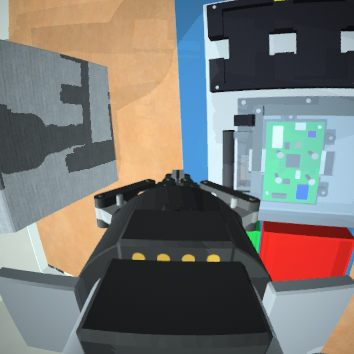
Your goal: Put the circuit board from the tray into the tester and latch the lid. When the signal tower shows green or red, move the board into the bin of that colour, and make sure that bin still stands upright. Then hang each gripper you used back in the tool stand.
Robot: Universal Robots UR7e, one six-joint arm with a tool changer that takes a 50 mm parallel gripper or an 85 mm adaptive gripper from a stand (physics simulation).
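Places are measured from the arm's base along level axes (x back, y right, z up), in millimetres.
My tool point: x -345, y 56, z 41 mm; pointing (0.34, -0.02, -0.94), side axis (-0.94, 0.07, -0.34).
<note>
Ahead of a thing's pixels: the offset from my tool point to its middle. "spot": to the spot under its first point. Level surfaces: height alone.
The green circuit board (293, 172) lies in the tester {spot: dx +35, dy -87, dz -323 mm} (220, 107), seen through the clear lid {spot: dx -112, dy -69, dz -233 mm} (337, 117), which lies over it. Whether the lid is latched I cannot tell. My gripper (177, 175) is the adaptive one; its fingertips are together with nothing seen between them, left of the tester and the board. The red bin {dx -116, dy +192, dz -305 mm} (300, 255) is at the lower right, partly cut off by the gripper body. A strip of the green bin {dx +34, dy +192, dz -305 mm} (255, 242) shows beside it. Whether the bins stand upright is hard to tell. The signal tower does not show.
A black plate with square cut-outs {spot: dx -21, dy -147, dz -311 mm} (255, 65) lies beyond the lid. A grey brushed-metal block (55, 185) with a dark shadow on it stands at the left, near the gripper. A blue strip (194, 115) runs along the tester's left side, on the wooden table {dz -329 mm} (150, 105).
</note>
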